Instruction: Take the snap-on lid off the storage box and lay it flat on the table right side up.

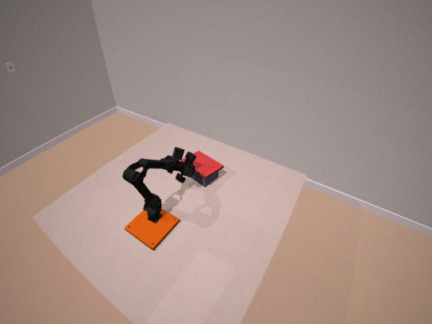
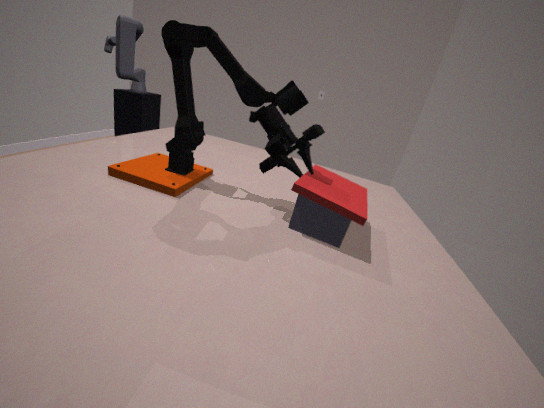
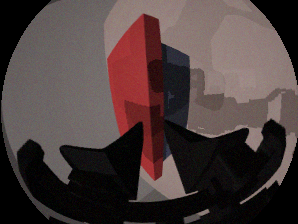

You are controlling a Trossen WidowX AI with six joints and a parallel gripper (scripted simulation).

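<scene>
Now: gripper tip 70 mm short of the red lid and 20 mm to the left of it. Also, from my gripper tip: storage box 70 mm ahead, 60 mm below, 20 mm to the right.
</scene>
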